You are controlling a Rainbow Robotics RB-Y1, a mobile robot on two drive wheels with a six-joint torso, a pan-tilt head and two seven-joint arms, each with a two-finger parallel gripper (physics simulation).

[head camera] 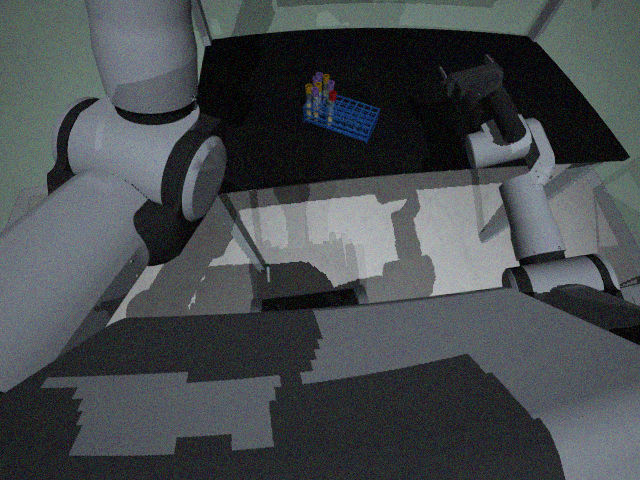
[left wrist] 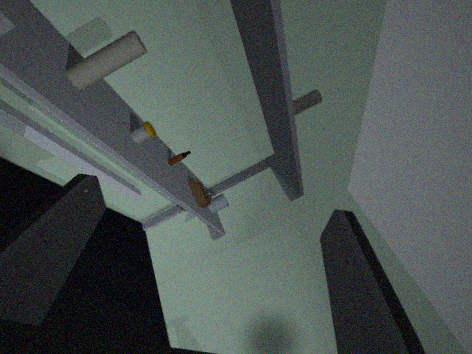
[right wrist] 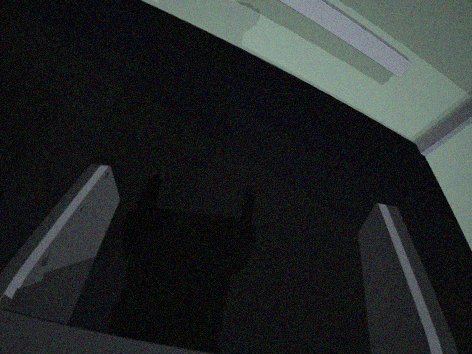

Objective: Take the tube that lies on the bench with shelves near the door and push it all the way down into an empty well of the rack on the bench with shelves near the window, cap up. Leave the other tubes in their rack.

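Frame: origin at the robot's base, x ahead, y left, z up, level; centimetres.
Where they show: left gripper, fingertip midpoint: (left wrist: 214, 208); right gripper, fingertip midpoint: (head camera: 462, 64) (right wrist: 239, 200).
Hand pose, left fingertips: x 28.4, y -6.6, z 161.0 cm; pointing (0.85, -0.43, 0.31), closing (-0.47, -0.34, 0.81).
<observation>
Each offset is from my left fingertips to the centre of the thing. "spot": to the spot under its first point. Level surfaces: height alone.
A blue rack {spot: dx +4.7, dy -15.0, dz -67.7 cm} (head camera: 368, 138) stands on the black bench top {dz -69.6 cm} (head camera: 258, 77) in the head view. Several tubes with yellow and purple caps stand upright in its left part. A red-capped tube {spot: dx +11.1, dy -5.3, dz -58.1 cm} (head camera: 332, 96) stands upright beside them, nearer the front edge; how deep it sits is too small to tell. The wells to the right hold no tubes. My right gripper (head camera: 465, 64) (right wrist: 239, 200) is open and empty, above the bench and well right of the rack. My left gripper (left wrist: 214, 208) is open and empty, raised near shelves. No loose tube shows lying on the bench.
In the left wrist view, a shelf board {dz -23.9 cm} (left wrist: 100, 115) bears a pale cylinder {spot: dx +53.0, dy -16.9, dz -14.2 cm} (left wrist: 107, 60), a yellow-capped jar {spot: dx +52.7, dy -39.1, dz -17.9 cm} (left wrist: 150, 129) and a brown bottle {spot: dx +50.8, dy -80.5, dz -21.2 cm} (left wrist: 199, 193). Another shelf board (left wrist: 270, 75) is beside it. My left arm (head camera: 149, 144) covers the left of the head view.
</observation>
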